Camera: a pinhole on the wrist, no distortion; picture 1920 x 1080 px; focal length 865.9 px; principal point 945.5 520.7 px. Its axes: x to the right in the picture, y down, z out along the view. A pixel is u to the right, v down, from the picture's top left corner.
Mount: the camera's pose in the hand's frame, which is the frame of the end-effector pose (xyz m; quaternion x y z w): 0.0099 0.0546 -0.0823 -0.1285 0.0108 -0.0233 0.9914
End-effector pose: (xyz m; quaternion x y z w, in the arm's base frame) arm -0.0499 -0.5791 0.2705 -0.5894 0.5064 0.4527 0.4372
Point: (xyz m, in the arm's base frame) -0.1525 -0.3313 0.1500
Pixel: 1050.6 369.3
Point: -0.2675 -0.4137 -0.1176
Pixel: 1634.8 716.3
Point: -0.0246 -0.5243 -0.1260
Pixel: outside the picture
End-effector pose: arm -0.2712 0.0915 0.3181 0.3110 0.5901 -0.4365 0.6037
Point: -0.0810 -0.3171 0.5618
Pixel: 600.7 112.7
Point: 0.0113 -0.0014 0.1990
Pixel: 1185.7 803.9
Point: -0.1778 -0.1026 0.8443
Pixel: outside the picture
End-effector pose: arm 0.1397 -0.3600 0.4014 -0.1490 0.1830 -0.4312 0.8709
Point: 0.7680 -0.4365 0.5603
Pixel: 1491.1 756.2
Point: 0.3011 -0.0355 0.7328
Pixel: 489.9 470.2
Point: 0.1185 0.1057 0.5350
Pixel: outside the picture
